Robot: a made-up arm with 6 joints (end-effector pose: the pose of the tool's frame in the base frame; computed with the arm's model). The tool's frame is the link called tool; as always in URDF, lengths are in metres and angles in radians. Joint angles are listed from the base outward.
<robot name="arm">
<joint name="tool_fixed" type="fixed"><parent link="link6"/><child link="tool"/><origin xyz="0.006 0.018 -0.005" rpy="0 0 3.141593"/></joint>
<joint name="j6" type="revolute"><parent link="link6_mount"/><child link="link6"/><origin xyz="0.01 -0.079 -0.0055" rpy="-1.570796 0 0"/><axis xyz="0 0 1"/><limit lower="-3.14" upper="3.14"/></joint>
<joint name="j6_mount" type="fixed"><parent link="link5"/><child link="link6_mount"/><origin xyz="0.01 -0.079 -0.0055" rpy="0 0 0"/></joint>
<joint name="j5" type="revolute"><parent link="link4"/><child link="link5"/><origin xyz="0.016 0.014 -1.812" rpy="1.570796 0 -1.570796"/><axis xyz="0 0 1"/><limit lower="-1.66" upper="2.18"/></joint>
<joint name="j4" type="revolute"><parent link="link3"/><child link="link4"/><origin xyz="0.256 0.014 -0.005" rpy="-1.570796 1.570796 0"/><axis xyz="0 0 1"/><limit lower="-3.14" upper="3.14"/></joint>
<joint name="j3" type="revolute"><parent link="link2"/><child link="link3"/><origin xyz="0.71 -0.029 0.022" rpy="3.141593 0 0"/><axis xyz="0 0 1"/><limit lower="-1.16" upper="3.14"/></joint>
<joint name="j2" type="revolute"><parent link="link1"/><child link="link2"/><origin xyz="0.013 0.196 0.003" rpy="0 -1.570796 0"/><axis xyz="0 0 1"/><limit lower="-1.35" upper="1.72"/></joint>
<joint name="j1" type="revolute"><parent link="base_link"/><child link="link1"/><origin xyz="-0.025 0.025 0.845" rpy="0 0 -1.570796"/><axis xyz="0 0 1"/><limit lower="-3.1" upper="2.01"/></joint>
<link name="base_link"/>
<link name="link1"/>
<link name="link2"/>
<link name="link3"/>
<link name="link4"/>
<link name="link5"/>
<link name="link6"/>
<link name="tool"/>
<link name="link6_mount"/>
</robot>
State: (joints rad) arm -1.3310 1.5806 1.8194 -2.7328 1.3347 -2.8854
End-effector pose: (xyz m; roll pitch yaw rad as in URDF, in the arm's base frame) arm 0.5518 -2.5554 1.4192 0.5385 0.3324 2.1587
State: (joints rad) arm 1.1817 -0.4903 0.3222 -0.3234 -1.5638 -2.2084
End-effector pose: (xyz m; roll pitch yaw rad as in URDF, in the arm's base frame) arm 0.2899 1.0067 2.8526 -0.6149 -0.6567 2.4696
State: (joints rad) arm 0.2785 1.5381 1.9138 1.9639 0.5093 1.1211
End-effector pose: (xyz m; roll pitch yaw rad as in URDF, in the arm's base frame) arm 2.4922 0.8115 1.7893 -2.7086 -1.4086 -2.8284
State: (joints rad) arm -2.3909 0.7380 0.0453 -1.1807 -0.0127 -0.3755
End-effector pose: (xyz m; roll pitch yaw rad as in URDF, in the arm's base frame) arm -1.7358 -1.5913 0.3715 -0.8733 0.0037 -0.8017
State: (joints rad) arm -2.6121 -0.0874 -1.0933 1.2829 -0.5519 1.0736
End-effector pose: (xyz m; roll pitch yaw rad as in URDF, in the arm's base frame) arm -1.1833 -0.5787 0.0156 -0.0383 -0.6443 2.7451
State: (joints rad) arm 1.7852 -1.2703 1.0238 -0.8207 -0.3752 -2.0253
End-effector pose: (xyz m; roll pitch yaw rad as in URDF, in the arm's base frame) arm 0.3403 -1.9086 2.3443 -3.0466 0.5222 -1.7267
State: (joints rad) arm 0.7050 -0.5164 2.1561 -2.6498 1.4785 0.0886
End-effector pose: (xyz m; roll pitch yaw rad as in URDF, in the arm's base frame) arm -1.3640 -1.2419 2.1306 2.7037 -0.4263 -2.5703
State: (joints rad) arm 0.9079 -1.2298 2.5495 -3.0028 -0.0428 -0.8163
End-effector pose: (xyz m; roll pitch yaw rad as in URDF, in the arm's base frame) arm -1.1848 -1.4976 -0.3069 -0.6565 0.6536 -0.0024
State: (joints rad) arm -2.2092 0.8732 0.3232 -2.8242 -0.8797 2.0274
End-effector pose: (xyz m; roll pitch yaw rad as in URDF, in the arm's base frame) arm -1.5175 -2.0435 0.6689 -1.9609 0.6997 -0.6432
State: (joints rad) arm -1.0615 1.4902 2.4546 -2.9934 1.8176 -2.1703
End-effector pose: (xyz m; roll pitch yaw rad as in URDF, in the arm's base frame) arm 0.8297 -1.5422 2.4237 0.6696 0.3072 3.0688
